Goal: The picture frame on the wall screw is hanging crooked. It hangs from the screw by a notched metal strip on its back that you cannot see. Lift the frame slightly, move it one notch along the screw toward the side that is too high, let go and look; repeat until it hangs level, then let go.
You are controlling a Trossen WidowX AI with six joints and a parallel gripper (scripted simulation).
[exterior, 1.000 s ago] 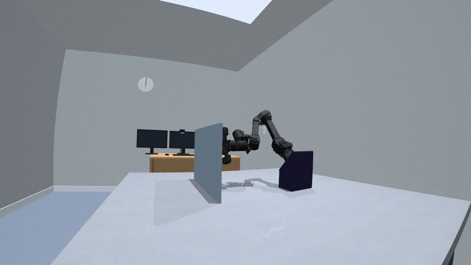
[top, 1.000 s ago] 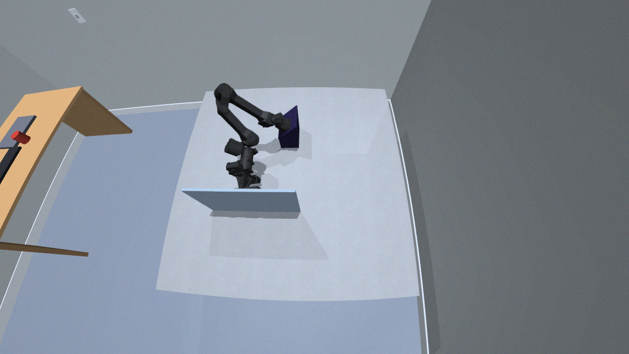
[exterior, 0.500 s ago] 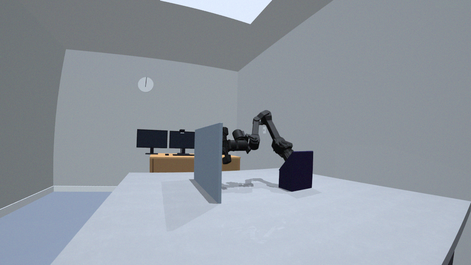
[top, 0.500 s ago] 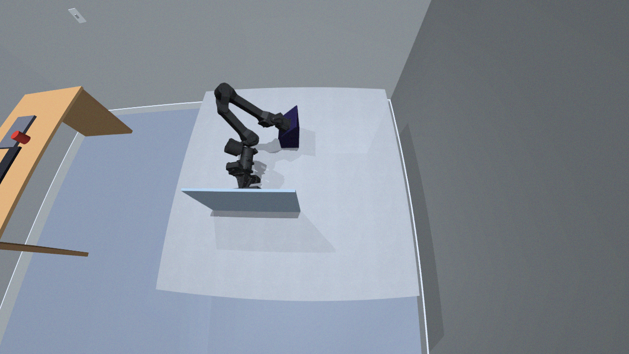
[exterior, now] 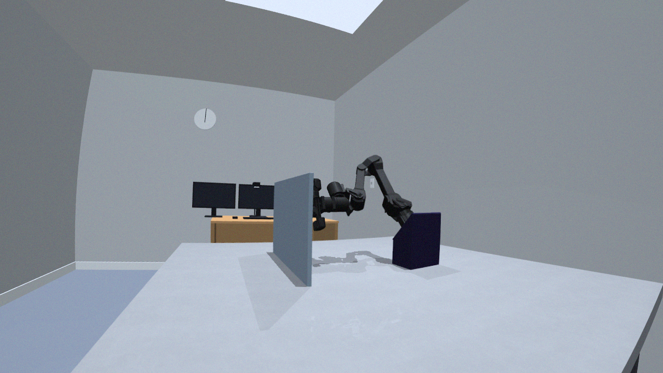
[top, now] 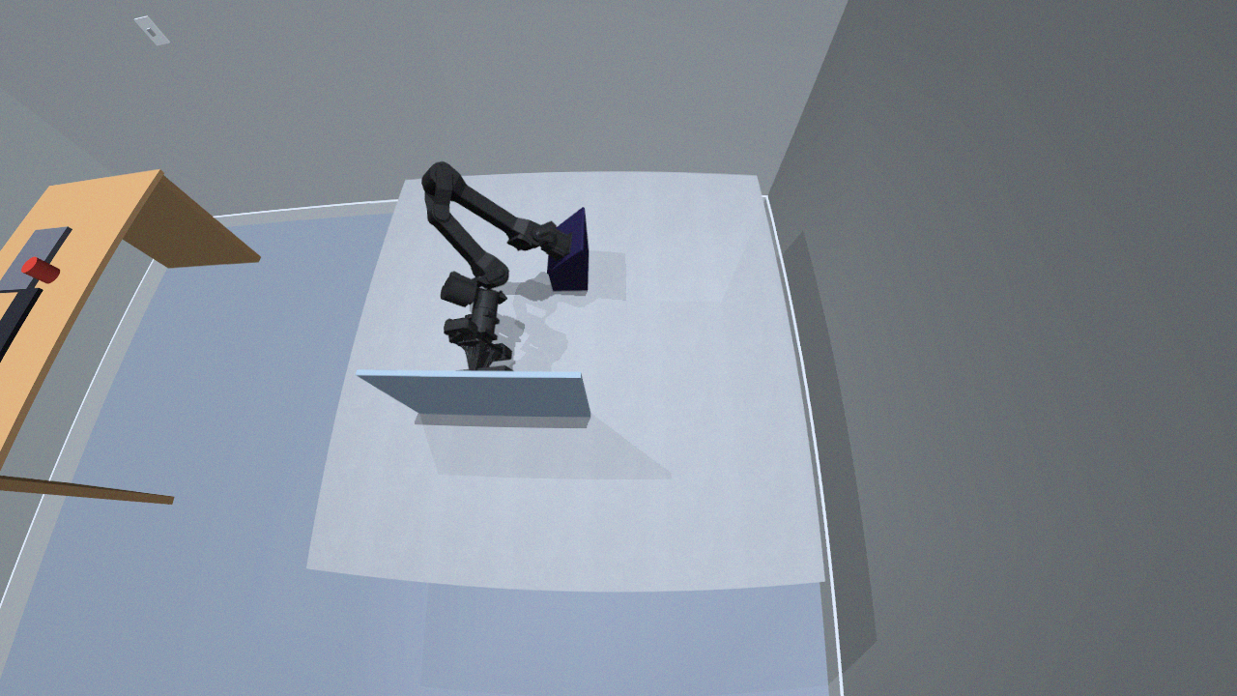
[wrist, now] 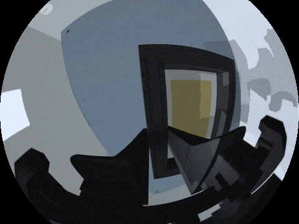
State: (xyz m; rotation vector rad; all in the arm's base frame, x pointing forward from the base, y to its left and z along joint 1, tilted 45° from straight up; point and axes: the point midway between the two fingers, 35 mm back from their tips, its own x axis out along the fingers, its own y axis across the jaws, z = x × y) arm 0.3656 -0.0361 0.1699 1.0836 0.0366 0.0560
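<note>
The picture frame is 1 cm to the left of my gripper tip and 5 cm below it. Round my gripper tip: wall panel: 2 cm ahead, 1 cm to the left, 6 cm below.
</note>
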